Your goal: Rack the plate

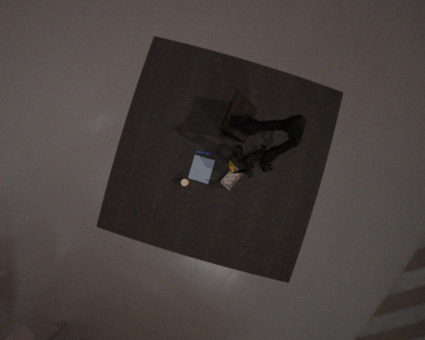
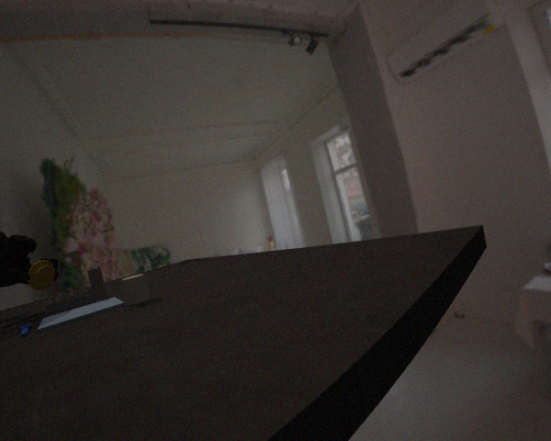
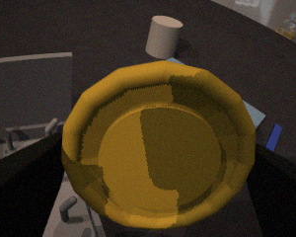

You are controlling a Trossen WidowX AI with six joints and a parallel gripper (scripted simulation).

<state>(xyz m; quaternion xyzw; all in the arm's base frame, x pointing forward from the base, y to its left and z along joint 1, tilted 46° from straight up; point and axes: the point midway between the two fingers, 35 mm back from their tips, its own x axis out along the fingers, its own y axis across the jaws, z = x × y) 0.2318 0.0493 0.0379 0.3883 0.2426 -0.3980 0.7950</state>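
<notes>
Right now my gripper tip is 7 cm above the grey dish rack, 6 cm short of it and 3 cm to the right of it. Also, from my gripper tip: yellow plate (1 cm to the left); blue spoon (17 cm to the right, 9 cm below, 6 cm behind); light blue mat (16 cm to the right, 9 cm below, 4 cm ahead).
</notes>
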